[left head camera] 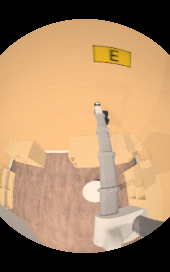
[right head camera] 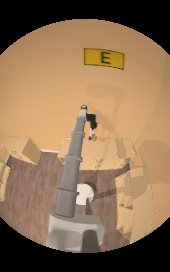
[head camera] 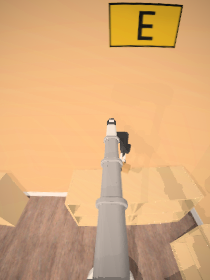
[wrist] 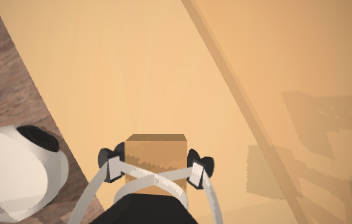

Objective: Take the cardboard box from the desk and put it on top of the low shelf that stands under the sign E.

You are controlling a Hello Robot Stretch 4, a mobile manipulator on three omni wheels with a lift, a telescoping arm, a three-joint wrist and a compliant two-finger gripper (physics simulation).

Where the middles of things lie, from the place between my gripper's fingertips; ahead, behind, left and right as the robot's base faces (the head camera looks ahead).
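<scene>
The yellow sign E (head camera: 161, 31) is 920 mm above my hand, 220 mm ahead of it and 110 mm to the right of it. As for the cardboard box (wrist: 157, 153), my gripper is 10 mm below it, 10 mm past it and 20 mm to the left of it. Going by their middles, the cardboard box is the nearest to my gripper of the things named here.
</scene>
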